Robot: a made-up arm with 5 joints. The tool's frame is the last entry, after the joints.
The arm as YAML. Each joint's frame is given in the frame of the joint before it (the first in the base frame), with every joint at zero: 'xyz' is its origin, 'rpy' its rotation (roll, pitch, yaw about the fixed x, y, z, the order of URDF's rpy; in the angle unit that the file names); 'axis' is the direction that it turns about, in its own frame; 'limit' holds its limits. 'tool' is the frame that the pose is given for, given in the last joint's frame.
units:
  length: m
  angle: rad
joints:
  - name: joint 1
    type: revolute
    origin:
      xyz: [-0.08, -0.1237, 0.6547]
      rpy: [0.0, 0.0, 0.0]
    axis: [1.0, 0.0, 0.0]
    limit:
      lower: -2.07
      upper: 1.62
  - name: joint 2
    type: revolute
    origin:
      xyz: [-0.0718, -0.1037, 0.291]
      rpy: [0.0, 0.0, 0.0]
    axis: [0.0, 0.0, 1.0]
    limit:
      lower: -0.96
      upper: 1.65
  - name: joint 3
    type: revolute
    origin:
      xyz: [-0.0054, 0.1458, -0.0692]
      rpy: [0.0, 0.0, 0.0]
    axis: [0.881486, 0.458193, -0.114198]
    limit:
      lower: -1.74
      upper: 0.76
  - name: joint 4
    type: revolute
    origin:
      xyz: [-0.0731, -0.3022, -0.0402]
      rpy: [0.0, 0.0, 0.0]
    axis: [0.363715, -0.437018, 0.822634]
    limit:
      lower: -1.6
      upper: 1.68
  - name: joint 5
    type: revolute
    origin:
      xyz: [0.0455, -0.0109, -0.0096]
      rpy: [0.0, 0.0, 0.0]
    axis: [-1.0, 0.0, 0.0]
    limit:
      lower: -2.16
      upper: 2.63
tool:
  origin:
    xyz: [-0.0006, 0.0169, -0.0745]
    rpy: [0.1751, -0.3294, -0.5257]
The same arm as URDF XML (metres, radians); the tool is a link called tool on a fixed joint. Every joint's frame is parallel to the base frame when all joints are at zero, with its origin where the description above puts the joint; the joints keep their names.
<robot name="arm">
  <joint name="tool_fixed" type="fixed">
    <parent link="link5"/>
    <child link="tool"/>
    <origin xyz="-0.0006 0.0169 -0.0745" rpy="0.1751 -0.3294 -0.5257"/>
  </joint>
  <joint name="joint 5" type="revolute">
    <parent link="link4"/>
    <child link="link5"/>
    <origin xyz="0.0455 -0.0109 -0.0096" rpy="0 0 0"/>
    <axis xyz="-1 0 0"/>
    <limit lower="-2.16" upper="2.63"/>
  </joint>
  <joint name="joint 4" type="revolute">
    <parent link="link3"/>
    <child link="link4"/>
    <origin xyz="-0.0731 -0.3022 -0.0402" rpy="0 0 0"/>
    <axis xyz="0.363715 -0.437018 0.822634"/>
    <limit lower="-1.6" upper="1.68"/>
  </joint>
  <joint name="joint 3" type="revolute">
    <parent link="link2"/>
    <child link="link3"/>
    <origin xyz="-0.0054 0.1458 -0.0692" rpy="0 0 0"/>
    <axis xyz="0.881486 0.458193 -0.114198"/>
    <limit lower="-1.74" upper="0.76"/>
  </joint>
  <joint name="joint 2" type="revolute">
    <parent link="link1"/>
    <child link="link2"/>
    <origin xyz="-0.0718 -0.1037 0.291" rpy="0 0 0"/>
    <axis xyz="0 0 1"/>
    <limit lower="-0.96" upper="1.65"/>
  </joint>
  <joint name="joint 1" type="revolute">
    <parent link="base"/>
    <child link="link1"/>
    <origin xyz="-0.08 -0.1237 0.6547" rpy="0 0 0"/>
    <axis xyz="1 0 0"/>
    <limit lower="-2.07" upper="1.62"/>
  </joint>
  <link name="base"/>
  <link name="link1"/>
  <link name="link2"/>
  <link name="link3"/>
  <link name="link4"/>
  <link name="link5"/>
  <link name="tool"/>
</robot>

